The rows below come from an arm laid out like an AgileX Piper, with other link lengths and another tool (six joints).
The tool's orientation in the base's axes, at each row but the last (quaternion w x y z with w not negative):
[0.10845, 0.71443, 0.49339, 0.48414]
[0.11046, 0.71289, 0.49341, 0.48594]
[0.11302, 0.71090, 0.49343, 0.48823]
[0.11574, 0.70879, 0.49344, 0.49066]
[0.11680, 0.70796, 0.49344, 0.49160]
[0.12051, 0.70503, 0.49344, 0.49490]
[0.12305, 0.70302, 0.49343, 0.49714]
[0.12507, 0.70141, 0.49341, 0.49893]
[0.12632, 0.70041, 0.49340, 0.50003]
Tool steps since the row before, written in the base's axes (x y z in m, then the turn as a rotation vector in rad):
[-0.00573, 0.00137, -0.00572, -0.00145, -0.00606, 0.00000]
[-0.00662, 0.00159, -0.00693, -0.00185, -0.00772, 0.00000]
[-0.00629, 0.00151, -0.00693, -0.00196, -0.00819, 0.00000]
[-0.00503, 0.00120, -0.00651, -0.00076, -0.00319, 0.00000]
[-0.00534, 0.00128, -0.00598, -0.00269, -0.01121, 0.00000]
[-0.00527, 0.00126, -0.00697, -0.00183, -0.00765, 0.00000]
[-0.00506, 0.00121, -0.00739, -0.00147, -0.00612, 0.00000]
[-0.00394, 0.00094, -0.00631, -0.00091, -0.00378, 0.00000]
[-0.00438, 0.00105, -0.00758, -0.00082, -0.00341, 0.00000]
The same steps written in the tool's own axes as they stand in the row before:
[-0.00249, -0.00773, -0.00123, -0.00497, 0.00210, -0.00311]
[-0.00303, -0.00914, -0.00131, -0.00634, 0.00267, -0.00397]
[-0.00304, -0.00891, -0.00113, -0.00672, 0.00283, -0.00421]
[-0.00297, -0.00775, -0.00049, -0.00262, 0.00111, -0.00164]
[-0.00259, -0.00763, -0.00100, -0.00920, 0.00387, -0.00577]
[-0.00313, -0.00824, -0.00055, -0.00628, 0.00265, -0.00393]
[-0.00338, -0.00838, -0.00025, -0.00502, 0.00211, -0.00315]
[-0.00293, -0.00690, 0.00003, -0.00310, 0.00130, -0.00195]
[-0.00356, -0.00806, 0.00027, -0.00280, 0.00118, -0.00176]

